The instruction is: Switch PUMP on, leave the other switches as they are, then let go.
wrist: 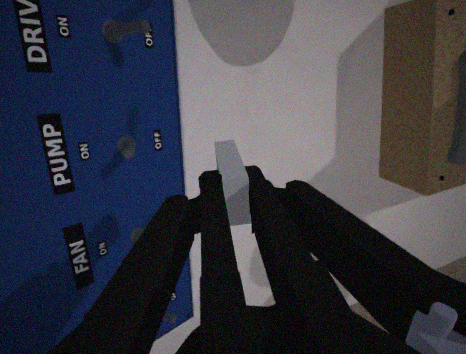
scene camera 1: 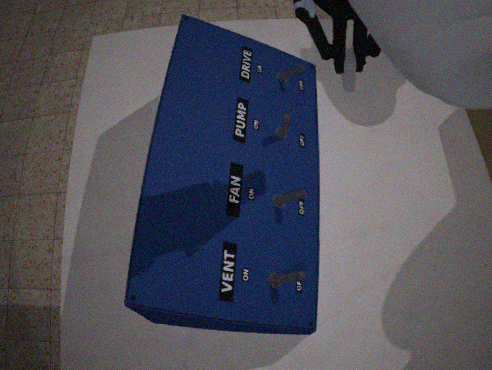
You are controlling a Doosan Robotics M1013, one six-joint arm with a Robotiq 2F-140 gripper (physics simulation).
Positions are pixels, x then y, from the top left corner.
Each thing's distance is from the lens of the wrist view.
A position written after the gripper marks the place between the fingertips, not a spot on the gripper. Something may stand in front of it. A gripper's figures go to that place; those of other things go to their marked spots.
gripper (wrist: 225,158): 22 cm
blue switch panel (wrist: 81,93): 32 cm
